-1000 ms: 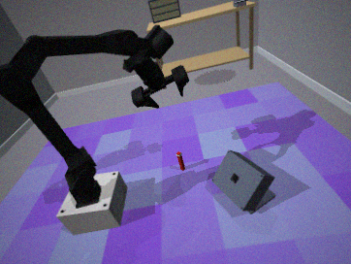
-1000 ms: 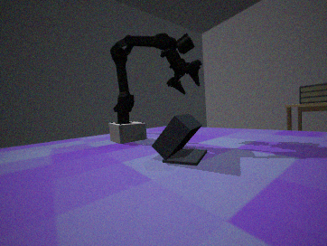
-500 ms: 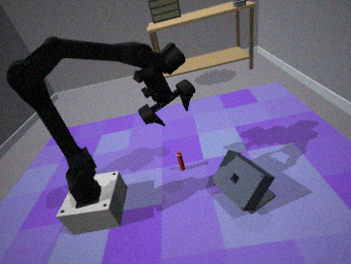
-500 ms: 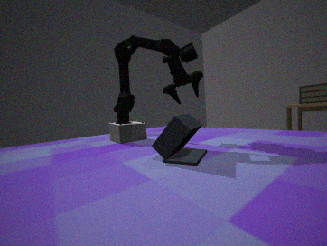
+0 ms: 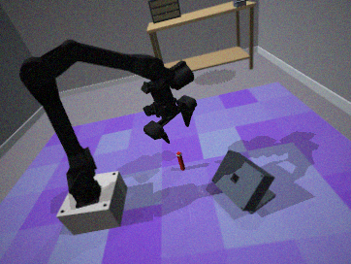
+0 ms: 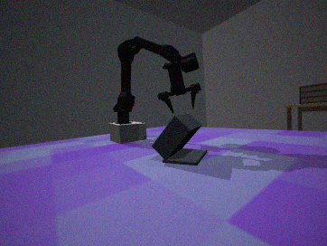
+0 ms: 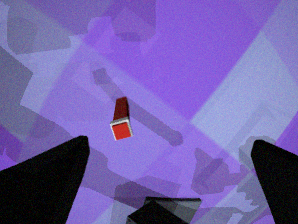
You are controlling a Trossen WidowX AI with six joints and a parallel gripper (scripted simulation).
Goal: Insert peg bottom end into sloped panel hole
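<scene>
Right now my gripper tip is 20 mm past the red peg, 30 mm to the left of it and 80 mm above it. The rest, counted from my gripper tip: sloped grey panel: 130 mm ahead, 200 mm to the right, 70 mm below; grey foot plate: 150 mm ahead, 190 mm to the right, 130 mm below.
</scene>
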